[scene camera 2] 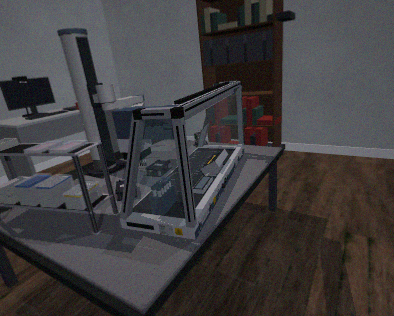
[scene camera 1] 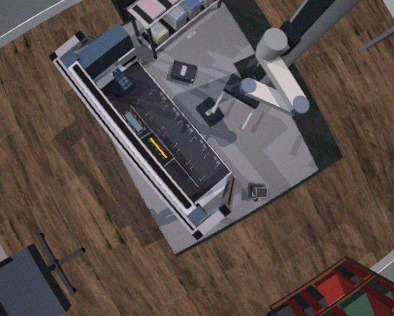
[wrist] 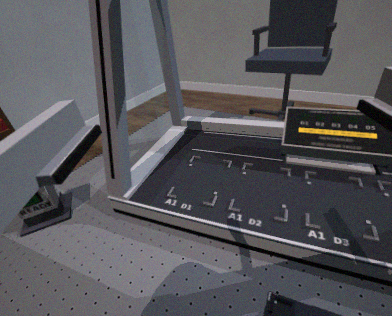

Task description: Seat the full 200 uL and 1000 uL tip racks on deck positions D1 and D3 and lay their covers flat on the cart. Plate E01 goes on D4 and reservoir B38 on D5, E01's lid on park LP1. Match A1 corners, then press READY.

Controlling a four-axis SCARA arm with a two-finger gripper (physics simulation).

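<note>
My gripper [scene camera 1: 230, 112] [wrist: 223, 101] is open and empty; its wide-spread fingers are over the bench in front of the deck. The dark deck [scene camera 1: 138, 86] [wrist: 260, 182] shows corner brackets and labels D1, D2 and D3 in the wrist view, with nothing seated there. A two-tier cart [scene camera 1: 153, 47] [scene camera 2: 85, 192] carries a yellow-edged box [scene camera 1: 160, 32] [scene camera 2: 82, 195] and a blue-topped box [scene camera 1: 176, 16] [scene camera 2: 54, 181] on its lower tier. Pink-topped plates [scene camera 1: 151, 7] lie on its top. Their labels are unreadable. The READY button box [scene camera 1: 259, 191] [wrist: 40, 212] is partly hidden by a finger in the wrist view.
A framed enclosure [scene camera 2: 185, 165] [wrist: 114, 150] surrounds the deck. A display with a yellow bar [scene camera 1: 159, 148] [wrist: 332, 131] stands at its far side. A blue block [scene camera 1: 121, 81] [scene camera 2: 161, 195] stands at one end. Two black pads [scene camera 1: 184, 71] [scene camera 1: 209, 111] sit on the bench.
</note>
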